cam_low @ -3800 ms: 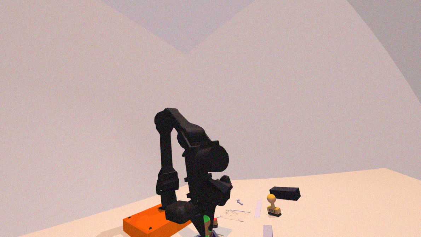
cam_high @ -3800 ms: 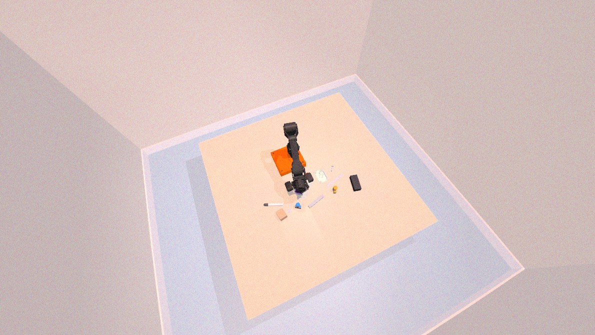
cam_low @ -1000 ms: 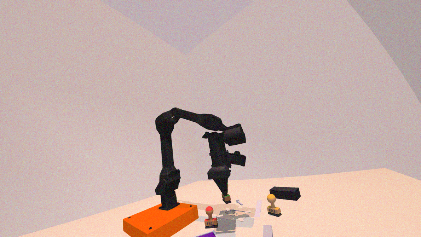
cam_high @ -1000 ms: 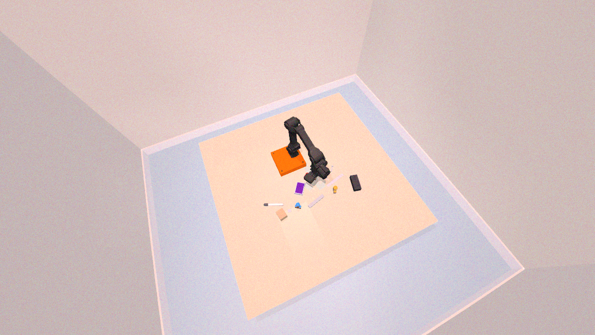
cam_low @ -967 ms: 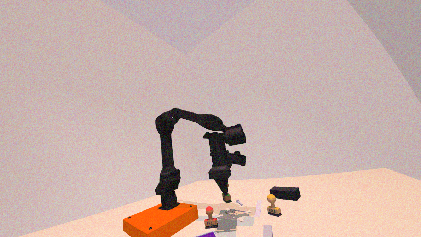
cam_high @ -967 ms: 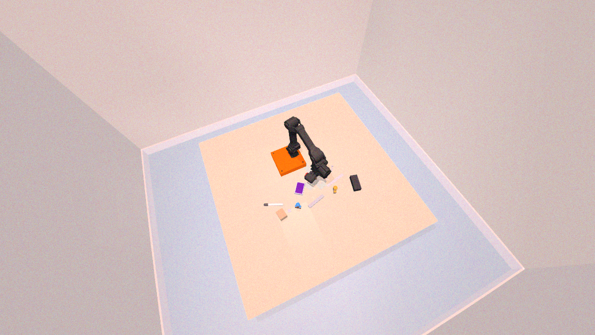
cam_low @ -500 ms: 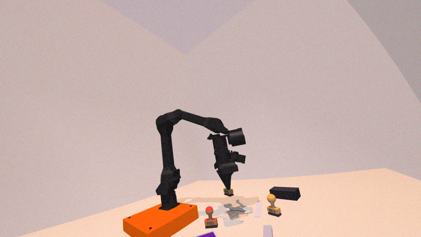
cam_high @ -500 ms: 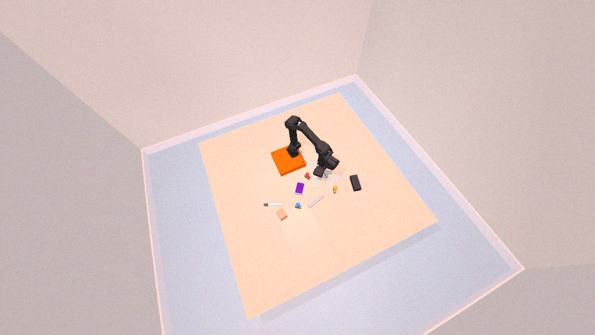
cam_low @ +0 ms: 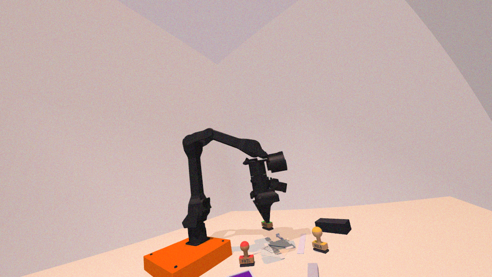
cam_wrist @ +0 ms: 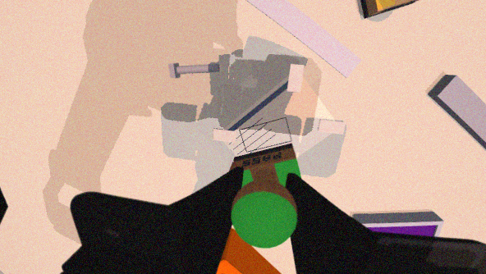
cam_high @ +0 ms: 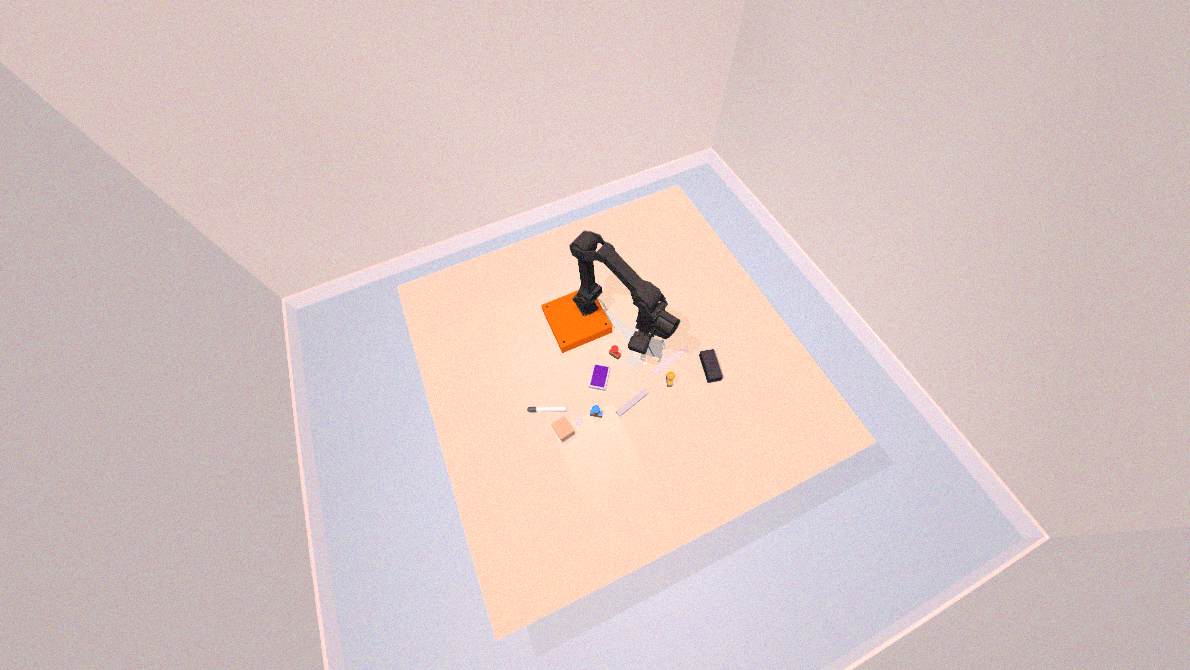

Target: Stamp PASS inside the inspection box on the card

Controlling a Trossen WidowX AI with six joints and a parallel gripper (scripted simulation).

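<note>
Now: gripper tip 90 mm above the card, 10 mm to the left of it and 10 mm short of it. The rest, counted from my gripper tip: red-topped stamp 100 mm to the right, 70 mm below, 30 mm behind; bolt 100 mm to the left, 80 mm below, 10 mm behind; green-knobbed stamp right at my gripper tip.
</note>
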